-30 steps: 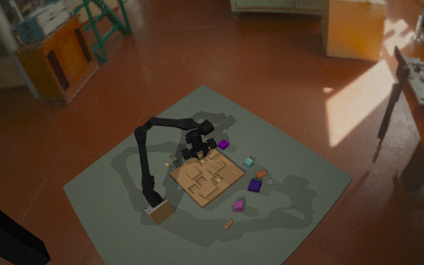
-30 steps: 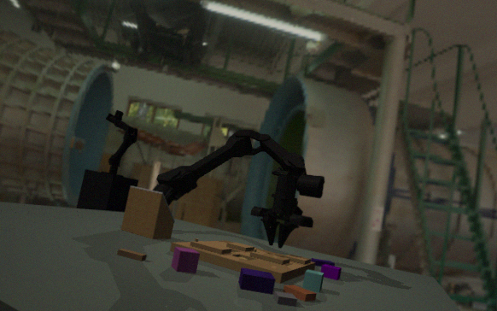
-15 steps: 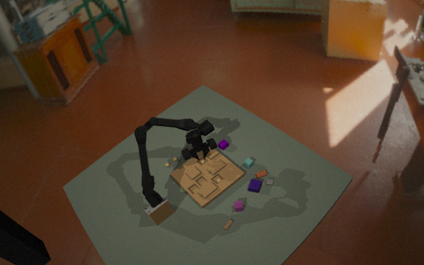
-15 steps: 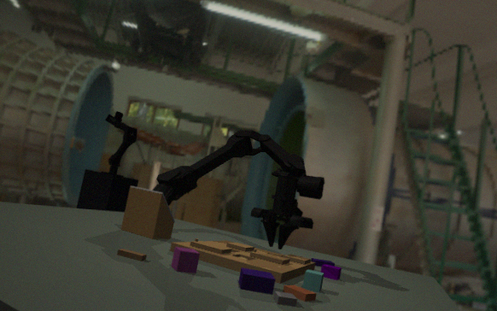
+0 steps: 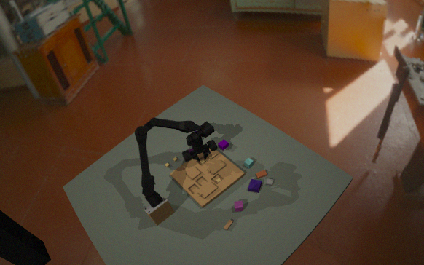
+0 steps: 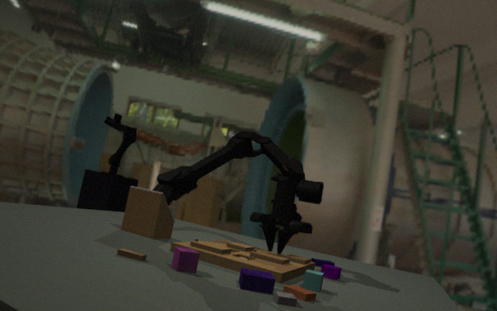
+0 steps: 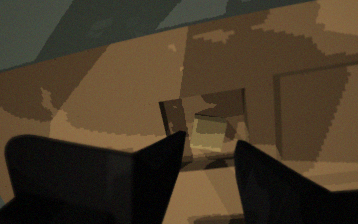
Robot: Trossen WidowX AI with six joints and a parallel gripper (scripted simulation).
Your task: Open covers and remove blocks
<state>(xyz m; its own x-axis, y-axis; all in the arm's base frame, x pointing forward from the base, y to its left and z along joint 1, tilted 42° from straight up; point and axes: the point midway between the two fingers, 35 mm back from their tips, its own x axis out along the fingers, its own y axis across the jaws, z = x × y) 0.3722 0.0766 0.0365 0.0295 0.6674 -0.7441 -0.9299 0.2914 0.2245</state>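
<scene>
The magenta block is 360 mm to the right of my gripper tip, 80 mm behind it and 10 mm below it. Round my gripper tip: teal block 210 mm to the right, 150 mm ahead, 10 mm below; violet block 160 mm ahead, 20 mm below; orange block 310 mm to the right, 150 mm ahead, 20 mm below.
</scene>
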